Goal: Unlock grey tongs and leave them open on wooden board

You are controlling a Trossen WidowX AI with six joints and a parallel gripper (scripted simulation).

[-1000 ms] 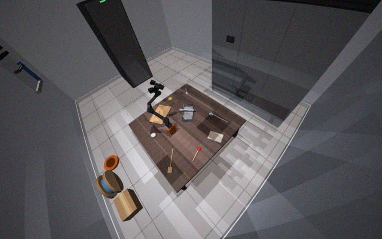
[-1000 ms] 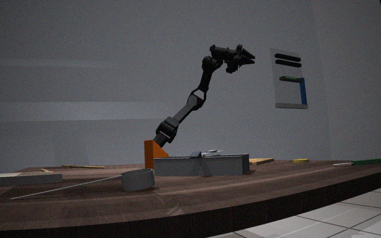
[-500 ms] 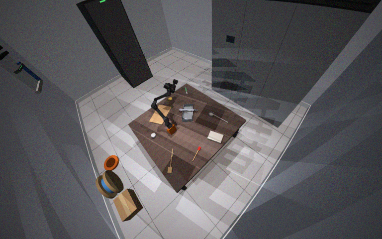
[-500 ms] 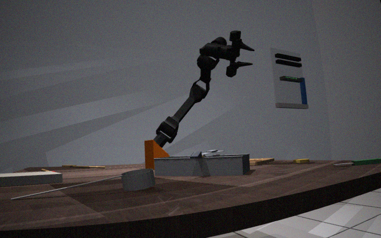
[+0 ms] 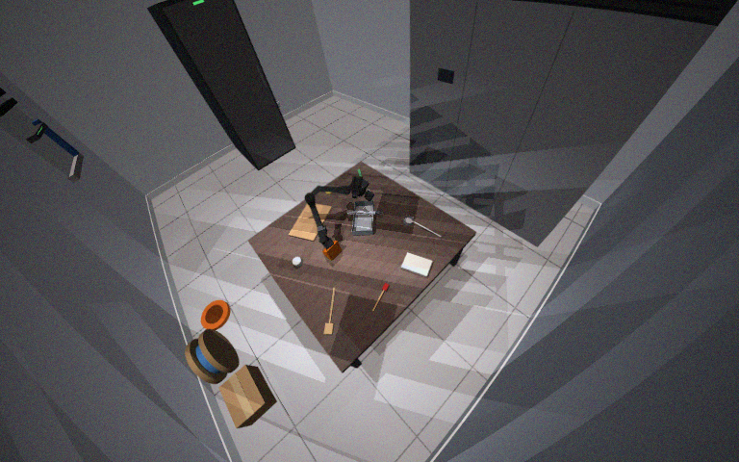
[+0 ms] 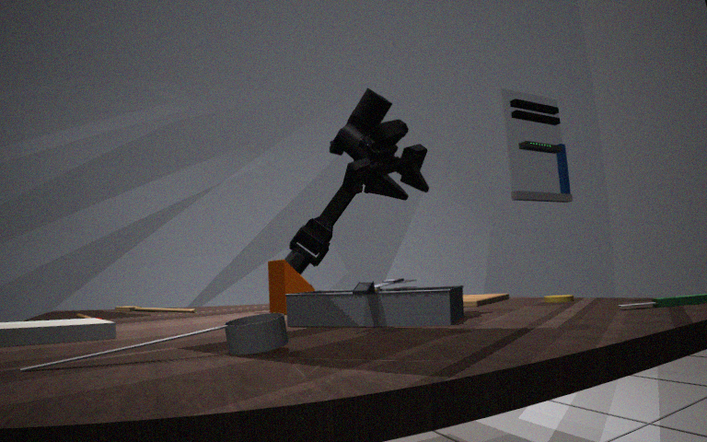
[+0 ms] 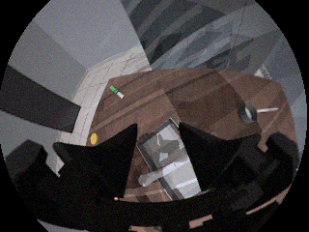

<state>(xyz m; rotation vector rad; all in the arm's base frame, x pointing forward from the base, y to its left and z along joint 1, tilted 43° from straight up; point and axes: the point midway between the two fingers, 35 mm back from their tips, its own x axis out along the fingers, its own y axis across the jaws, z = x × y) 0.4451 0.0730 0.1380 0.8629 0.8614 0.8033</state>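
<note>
The grey roasting tin lies 9 cm behind my gripper tip, 5 cm to the right of it and 20 cm below it. From my gripper tip the other things lie so: yellow disc 14 cm behind, 43 cm to the left, 22 cm below; wooden board 44 cm behind, 24 cm to the left, 22 cm below; pale block 4 cm behind, 62 cm to the right, 22 cm below.
</note>
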